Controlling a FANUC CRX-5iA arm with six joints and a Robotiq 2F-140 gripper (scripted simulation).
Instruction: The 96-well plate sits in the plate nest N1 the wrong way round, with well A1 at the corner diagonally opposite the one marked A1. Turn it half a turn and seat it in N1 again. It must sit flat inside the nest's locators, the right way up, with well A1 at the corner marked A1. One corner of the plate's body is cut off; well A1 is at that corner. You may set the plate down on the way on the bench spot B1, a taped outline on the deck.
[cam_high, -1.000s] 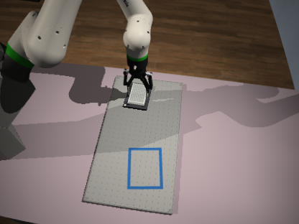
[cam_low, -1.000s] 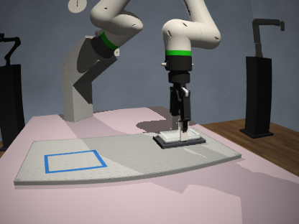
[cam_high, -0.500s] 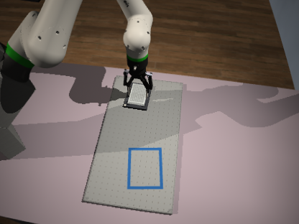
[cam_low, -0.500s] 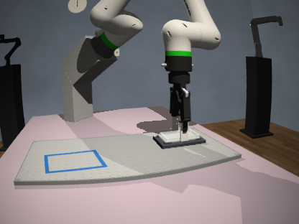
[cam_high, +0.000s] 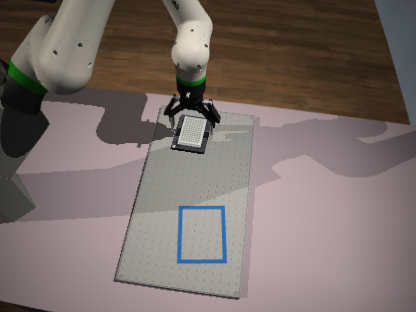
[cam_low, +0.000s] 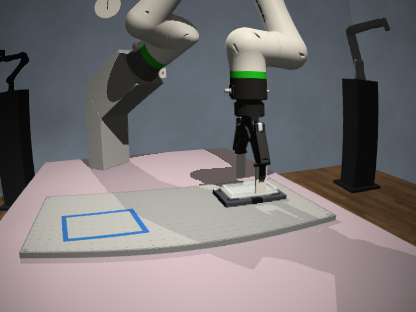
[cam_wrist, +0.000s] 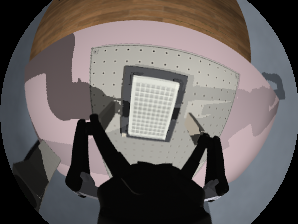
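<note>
Right now my hand is 2 cm above the white 96-well plate. From my hand the other things lie so: dark plate nest N1: 3 cm below.
</note>
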